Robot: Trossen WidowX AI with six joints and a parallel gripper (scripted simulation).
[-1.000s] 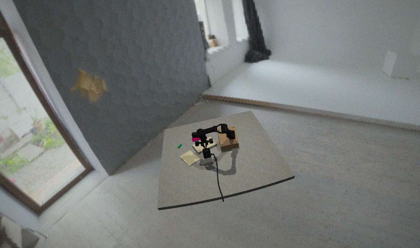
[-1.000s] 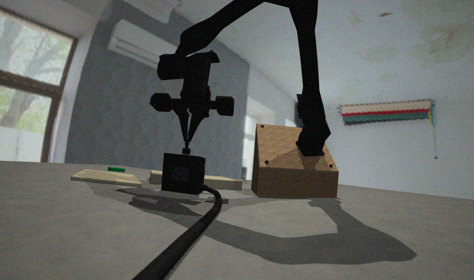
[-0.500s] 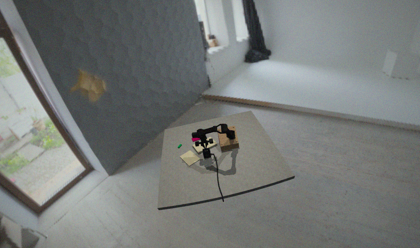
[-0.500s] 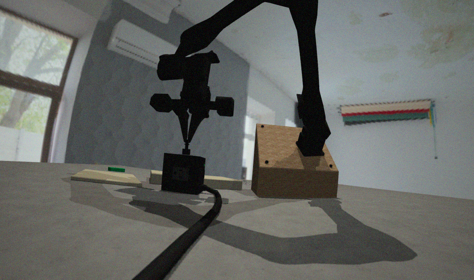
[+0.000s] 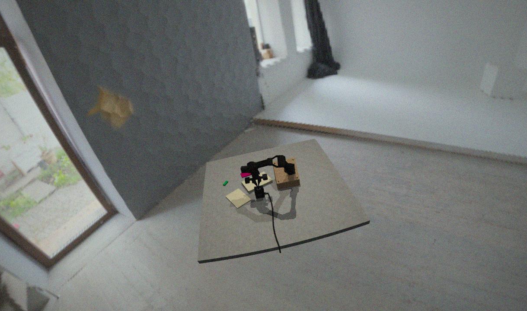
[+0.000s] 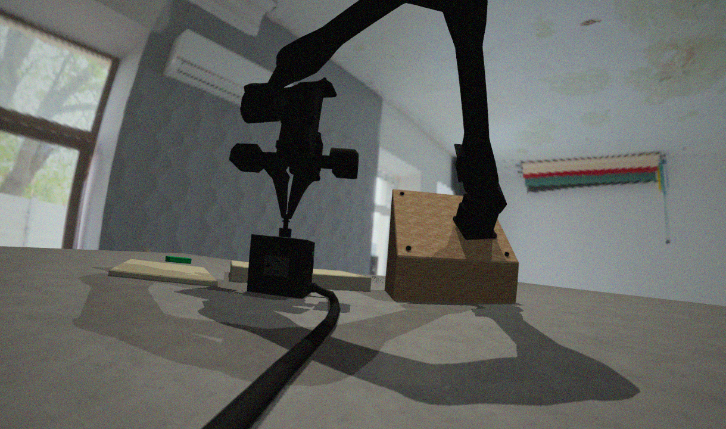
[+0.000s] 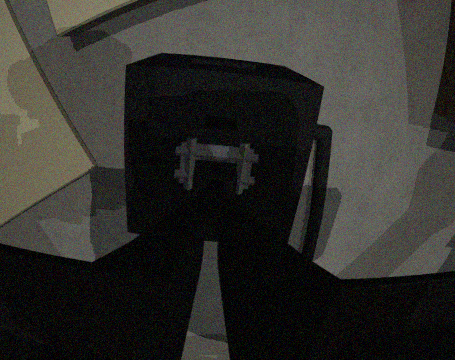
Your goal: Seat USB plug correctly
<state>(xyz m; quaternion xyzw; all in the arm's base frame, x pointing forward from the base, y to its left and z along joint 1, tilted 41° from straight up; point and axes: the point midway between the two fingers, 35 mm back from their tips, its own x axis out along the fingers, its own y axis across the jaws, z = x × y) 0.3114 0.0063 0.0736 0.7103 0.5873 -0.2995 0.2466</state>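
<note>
Now: the USB plug 20 mm below my gripper tip. The rest, counted from my gripper tip: green block 280 mm ahead, 300 mm to the right, 100 mm below; then pink object 40 mm ahead, 360 mm to the right, 100 mm below.
</note>
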